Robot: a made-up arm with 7 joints. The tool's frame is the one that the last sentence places. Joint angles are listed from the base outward.
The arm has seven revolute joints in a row. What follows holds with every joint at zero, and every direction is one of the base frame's. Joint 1 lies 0.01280 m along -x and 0.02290 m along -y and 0.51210 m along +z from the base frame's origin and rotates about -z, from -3.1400 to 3.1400 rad. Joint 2 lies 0.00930 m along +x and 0.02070 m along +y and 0.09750 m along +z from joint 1 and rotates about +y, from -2.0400 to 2.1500 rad. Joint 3 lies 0.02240 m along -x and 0.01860 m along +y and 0.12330 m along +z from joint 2 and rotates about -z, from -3.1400 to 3.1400 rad. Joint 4 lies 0.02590 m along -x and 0.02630 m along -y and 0.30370 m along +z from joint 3 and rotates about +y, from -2.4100 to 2.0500 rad. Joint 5 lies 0.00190 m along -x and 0.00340 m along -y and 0.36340 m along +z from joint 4 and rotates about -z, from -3.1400 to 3.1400 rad. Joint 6 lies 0.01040 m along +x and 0.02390 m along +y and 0.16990 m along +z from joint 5 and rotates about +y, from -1.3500 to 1.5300 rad. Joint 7 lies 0.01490 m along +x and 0.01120 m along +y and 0.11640 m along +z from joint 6 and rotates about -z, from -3.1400 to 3.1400 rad. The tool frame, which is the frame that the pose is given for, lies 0.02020 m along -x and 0.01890 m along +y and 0.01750 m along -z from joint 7; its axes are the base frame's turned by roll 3.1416, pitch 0.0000 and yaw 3.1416 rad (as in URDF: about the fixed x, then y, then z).
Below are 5 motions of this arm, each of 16 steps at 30 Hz.
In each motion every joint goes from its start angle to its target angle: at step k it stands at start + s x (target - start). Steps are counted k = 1, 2, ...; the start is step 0. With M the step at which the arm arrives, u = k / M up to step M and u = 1 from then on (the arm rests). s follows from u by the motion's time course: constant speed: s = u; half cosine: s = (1 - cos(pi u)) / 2; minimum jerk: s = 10 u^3 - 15 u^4 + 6 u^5.
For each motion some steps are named. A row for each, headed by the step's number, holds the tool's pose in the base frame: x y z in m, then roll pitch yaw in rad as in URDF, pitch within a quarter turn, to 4 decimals.
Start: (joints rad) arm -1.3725 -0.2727 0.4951 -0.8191 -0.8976 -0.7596 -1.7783
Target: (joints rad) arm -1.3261 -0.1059 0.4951 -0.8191 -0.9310 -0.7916 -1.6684
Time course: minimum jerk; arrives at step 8
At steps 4, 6, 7, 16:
4: -0.3611 -0.5881 1.3063 -1.5536 -0.8002 -0.1321
6: -0.3587 -0.5359 1.3450 -1.6386 -0.7575 -0.0763
7: -0.3579 -0.5241 1.3532 -1.6564 -0.7473 -0.0653
16: -0.3577 -0.5219 1.3546 -1.6597 -0.7454 -0.0633

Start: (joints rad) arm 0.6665 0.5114 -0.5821 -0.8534 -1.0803 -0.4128 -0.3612
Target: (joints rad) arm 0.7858 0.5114 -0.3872 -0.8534 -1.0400 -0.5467 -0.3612
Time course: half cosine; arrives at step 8
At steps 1, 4, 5, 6, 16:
1: -0.1860 -0.2509 1.5154 -2.5135 0.6634 -1.6416
4: -0.1921 -0.1975 1.5242 -2.4989 0.6804 -1.7695
5: -0.1920 -0.1755 1.5273 -2.4913 0.6867 -1.8215
6: -0.1907 -0.1569 1.5296 -2.4841 0.6917 -1.8651
16: -0.1887 -0.1403 1.5316 -2.4769 0.6960 -1.9041

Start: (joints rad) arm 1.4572 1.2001 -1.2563 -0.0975 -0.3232 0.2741 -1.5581
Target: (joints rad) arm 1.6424 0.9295 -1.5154 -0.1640 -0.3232 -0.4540 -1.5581
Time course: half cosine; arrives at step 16
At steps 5, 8, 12, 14, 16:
5: 0.0089 -0.9782 1.0825 -3.0429 1.1016 -1.3839
8: -0.0727 -0.9401 1.1439 -2.7223 1.0134 -1.3154
12: -0.1672 -0.8758 1.2085 -2.3620 0.8954 -1.2672
14: -0.1934 -0.8532 1.2253 -2.2592 0.8585 -1.2581
16: -0.2023 -0.8450 1.2309 -2.2238 0.8455 -1.2554

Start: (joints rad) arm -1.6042 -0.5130 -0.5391 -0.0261 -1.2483 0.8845 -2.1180
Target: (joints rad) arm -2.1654 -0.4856 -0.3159 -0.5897 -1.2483 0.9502 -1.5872
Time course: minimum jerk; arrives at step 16
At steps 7, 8, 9, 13, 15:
7: 0.1178 -0.6458 1.4017 2.1026 -0.4420 2.2095
8: 0.1769 -0.6551 1.3790 2.1307 -0.5588 2.2185
9: 0.2353 -0.6592 1.3540 2.1693 -0.6740 2.2181
13: 0.3957 -0.6433 1.2707 2.3863 -0.9878 2.1156
15: 0.4165 -0.6380 1.2579 2.4376 -1.0272 2.0805

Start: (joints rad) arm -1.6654 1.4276 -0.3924 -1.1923 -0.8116 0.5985 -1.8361
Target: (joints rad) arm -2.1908 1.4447 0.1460 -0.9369 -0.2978 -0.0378 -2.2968
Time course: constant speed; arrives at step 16
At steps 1, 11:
1: 0.0499 0.6091 1.2764 2.8155 0.5323 1.3284
11: -0.3435 0.6049 1.2759 2.7926 0.4586 1.4389

